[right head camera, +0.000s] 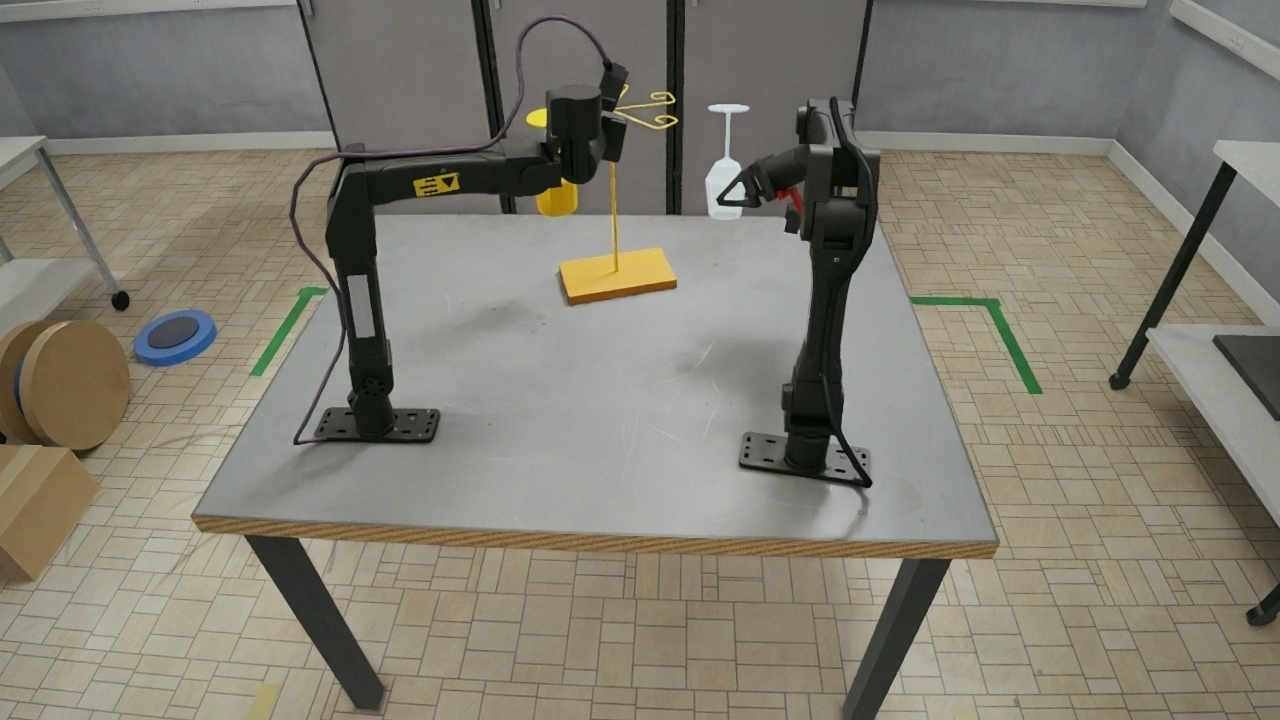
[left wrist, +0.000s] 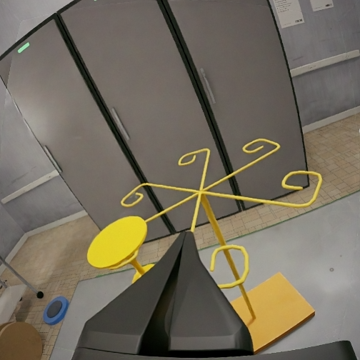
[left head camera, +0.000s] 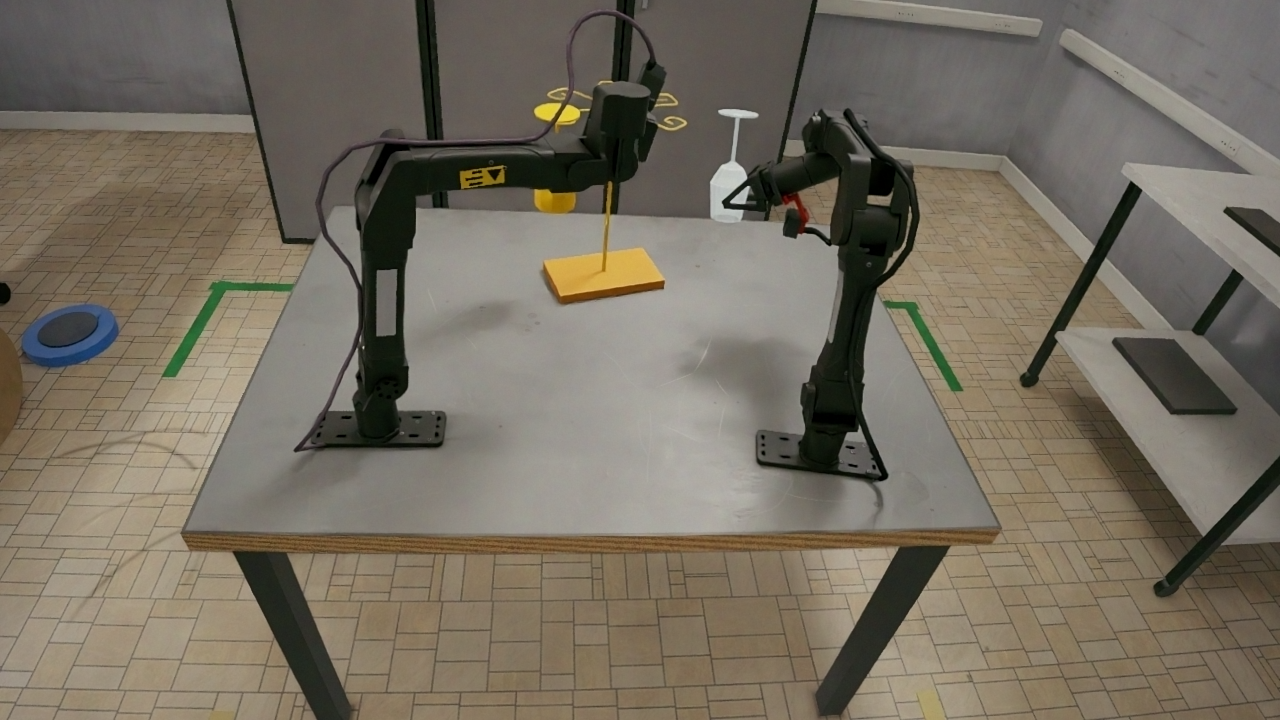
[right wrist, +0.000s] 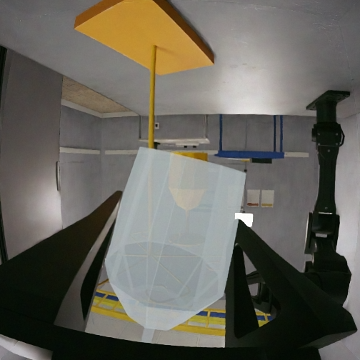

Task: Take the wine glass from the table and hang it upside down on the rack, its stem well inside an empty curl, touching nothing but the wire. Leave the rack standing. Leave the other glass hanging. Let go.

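Places are measured from the left arm's base along level axes (x ahead, y left, z up), in centimetres.
Where they show: right gripper, between the fingertips: (right head camera: 722, 198) (left head camera: 725, 201); left arm's base, origin of its link: (right head camera: 378, 426) (left head camera: 380, 430); right arm's base, origin of its link: (right head camera: 804, 460) (left head camera: 816, 456).
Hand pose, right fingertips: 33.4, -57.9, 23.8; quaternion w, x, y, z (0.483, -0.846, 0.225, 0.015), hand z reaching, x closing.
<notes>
Things, the pixels of their centre, and the offset from my right fingertips, as dx, dy, dz. "spot": a spot on its surface instead. Level surfaces: height alone.
- clear wine glass, middle of its body: (right head camera: 726, 163) (left head camera: 732, 167) +1.3, -0.4, +6.1
- yellow rack, middle of its body: (left head camera: 608, 199) (right head camera: 613, 200) +9.3, +20.0, -5.6
- yellow glass, middle of its body: (left head camera: 556, 160) (right head camera: 553, 163) +5.3, +30.3, +4.1
- rack's orange base, a spot on its surface: (left head camera: 604, 275) (right head camera: 616, 276) spot: +7.5, +20.0, -21.8
- grey table, height of its surface: dz -23.8
The clear wine glass (left head camera: 721, 181) (right head camera: 720, 174) (right wrist: 170, 270) is upside down in the air, foot up, right of the rack in both head views. My right gripper (left head camera: 733, 198) (right head camera: 726, 197) (right wrist: 178, 212) is shut on its bowl. The yellow rack (left head camera: 607, 228) (right head camera: 614, 219) (left wrist: 220, 230) (right wrist: 151, 100) stands upright; several of its curls are empty. The yellow glass (left head camera: 554, 202) (right head camera: 558, 200) (left wrist: 117, 242) hangs upside down on its left side. My left gripper (left wrist: 187, 238) is shut and empty near the rack; its tips overlap one wire arm in the left wrist view, contact unclear. The left wrist hides part of the rack in the head views.
The rack's orange base (left head camera: 604, 275) (right head camera: 617, 276) (left wrist: 285, 310) (right wrist: 145, 30) rests on the grey table (left head camera: 572, 429) (right head camera: 572, 429). My left arm (left head camera: 447, 170) (right head camera: 420, 174) reaches across to the rack's post. Grey cabinets (left head camera: 519, 53) (right head camera: 402, 71) (left wrist: 125, 75) stand behind the table.
</notes>
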